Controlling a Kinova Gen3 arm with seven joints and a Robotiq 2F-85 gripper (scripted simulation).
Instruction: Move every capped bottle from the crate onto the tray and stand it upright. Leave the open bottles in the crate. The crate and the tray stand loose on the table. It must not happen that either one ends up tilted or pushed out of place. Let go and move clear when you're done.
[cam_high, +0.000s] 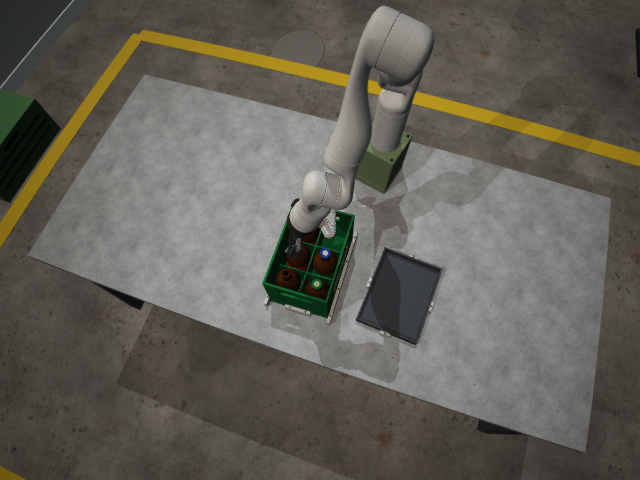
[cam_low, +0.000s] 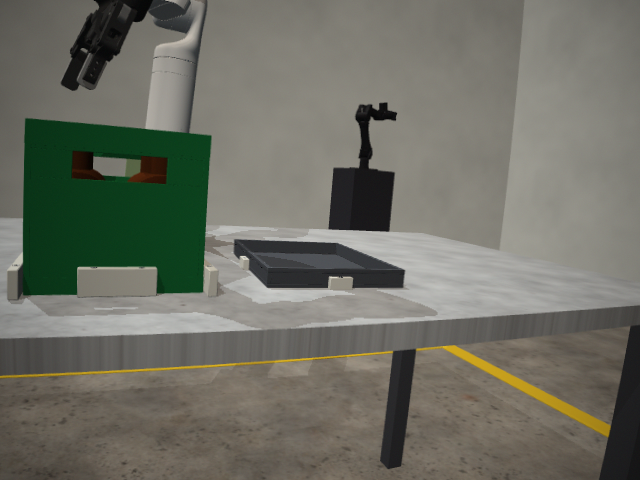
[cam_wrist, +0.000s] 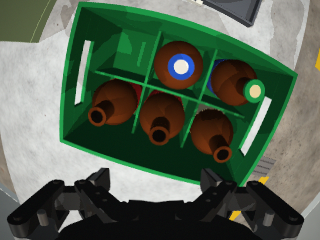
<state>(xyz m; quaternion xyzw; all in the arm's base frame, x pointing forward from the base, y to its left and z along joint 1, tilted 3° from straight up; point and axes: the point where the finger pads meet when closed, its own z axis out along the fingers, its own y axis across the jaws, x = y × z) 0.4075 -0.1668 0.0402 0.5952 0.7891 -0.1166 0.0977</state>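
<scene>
The crate is 5 cm to the left of my hand and 15 cm below it. Also, from my hand: tray: 33 cm to the left, 22 cm below.
</scene>
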